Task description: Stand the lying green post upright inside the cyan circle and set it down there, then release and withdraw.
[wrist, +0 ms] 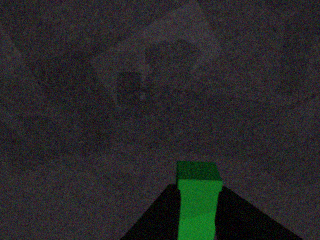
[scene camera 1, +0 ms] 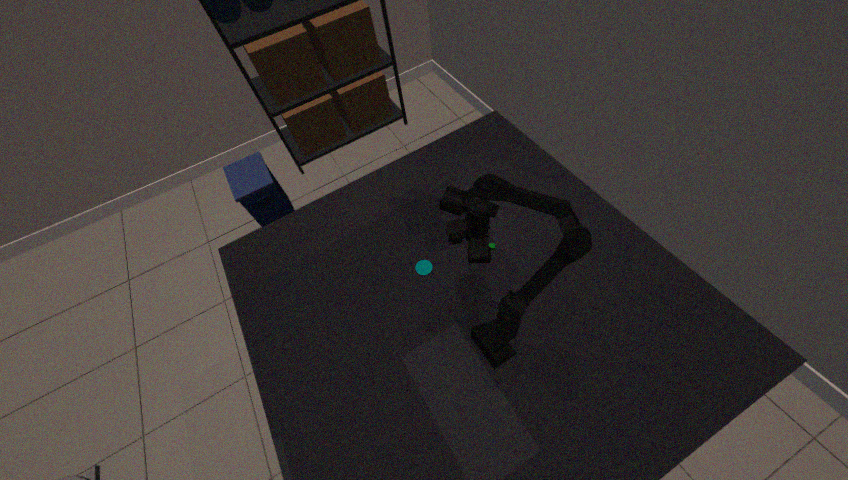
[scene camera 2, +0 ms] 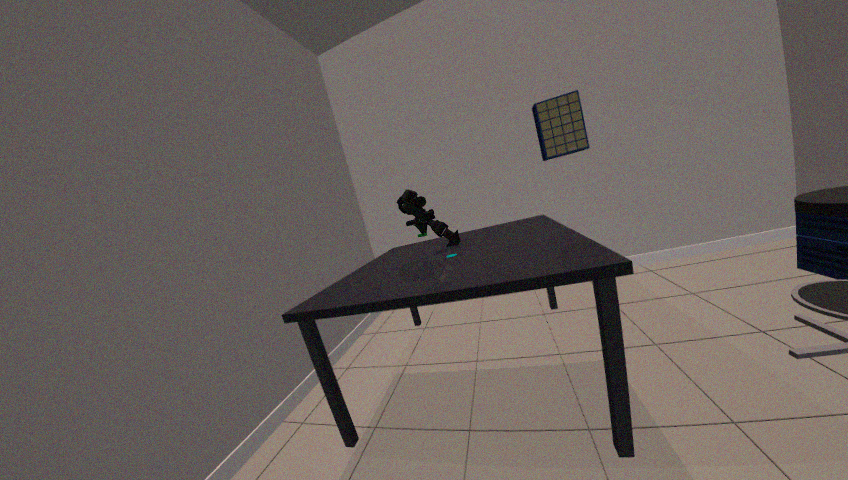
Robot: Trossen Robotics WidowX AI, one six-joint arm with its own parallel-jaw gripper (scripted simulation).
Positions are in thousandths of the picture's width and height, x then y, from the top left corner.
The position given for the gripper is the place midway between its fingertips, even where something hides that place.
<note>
The gripper (scene camera 1: 562, 516) carries a green post.
The gripper shows as well in the wrist view (wrist: 614, 815).
</note>
